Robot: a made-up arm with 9 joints. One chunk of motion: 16 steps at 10 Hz.
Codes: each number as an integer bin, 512 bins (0 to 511) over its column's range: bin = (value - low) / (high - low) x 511, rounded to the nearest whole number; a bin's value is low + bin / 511 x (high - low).
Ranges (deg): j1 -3..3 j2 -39..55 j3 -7..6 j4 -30..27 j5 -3..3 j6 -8..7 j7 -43..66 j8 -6..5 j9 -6..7
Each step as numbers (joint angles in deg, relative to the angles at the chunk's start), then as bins.
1 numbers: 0.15 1.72 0.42 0.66 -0.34 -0.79 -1.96 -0.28 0.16
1 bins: 268 221 292 275 227 246 192 266 242
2 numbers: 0.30 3.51 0.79 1.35 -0.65 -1.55 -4.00 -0.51 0.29
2 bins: 281 231 306 281 200 220 183 255 247
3 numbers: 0.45 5.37 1.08 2.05 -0.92 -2.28 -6.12 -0.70 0.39
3 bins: 294 241 318 287 177 195 173 246 251
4 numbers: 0.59 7.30 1.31 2.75 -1.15 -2.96 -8.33 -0.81 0.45
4 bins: 306 252 327 294 158 172 163 241 254
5 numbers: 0.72 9.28 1.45 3.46 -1.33 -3.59 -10.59 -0.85 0.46
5 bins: 317 262 332 300 142 150 152 239 254
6 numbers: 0.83 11.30 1.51 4.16 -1.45 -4.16 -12.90 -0.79 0.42
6 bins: 326 273 335 306 132 131 141 242 252
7 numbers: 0.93 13.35 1.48 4.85 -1.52 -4.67 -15.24 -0.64 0.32
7 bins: 335 285 333 312 126 113 130 249 248
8 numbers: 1.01 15.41 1.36 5.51 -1.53 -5.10 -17.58 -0.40 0.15
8 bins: 342 296 329 318 125 99 119 260 242
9 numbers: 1.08 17.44 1.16 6.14 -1.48 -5.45 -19.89 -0.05 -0.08
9 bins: 347 307 321 324 129 87 108 276 233
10 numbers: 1.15 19.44 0.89 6.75 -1.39 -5.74 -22.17 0.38 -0.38
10 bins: 353 318 310 329 137 77 98 296 221
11 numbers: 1.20 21.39 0.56 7.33 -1.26 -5.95 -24.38 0.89 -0.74
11 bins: 358 328 297 335 148 70 87 320 207
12 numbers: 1.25 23.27 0.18 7.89 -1.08 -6.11 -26.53 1.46 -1.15
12 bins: 362 339 282 340 164 64 77 347 191
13 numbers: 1.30 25.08 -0.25 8.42 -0.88 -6.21 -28.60 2.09 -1.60
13 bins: 366 348 265 344 181 61 68 376 173
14 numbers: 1.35 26.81 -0.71 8.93 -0.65 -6.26 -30.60 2.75 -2.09
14 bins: 370 358 247 349 200 59 58 406 154
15 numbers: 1.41 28.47 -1.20 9.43 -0.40 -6.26 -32.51 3.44 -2.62
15 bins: 376 367 228 353 221 59 49 439 133
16 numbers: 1.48 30.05 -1.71 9.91 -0.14 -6.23 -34.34 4.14 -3.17
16 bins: 382 375 208 358 244 60 41 471 111
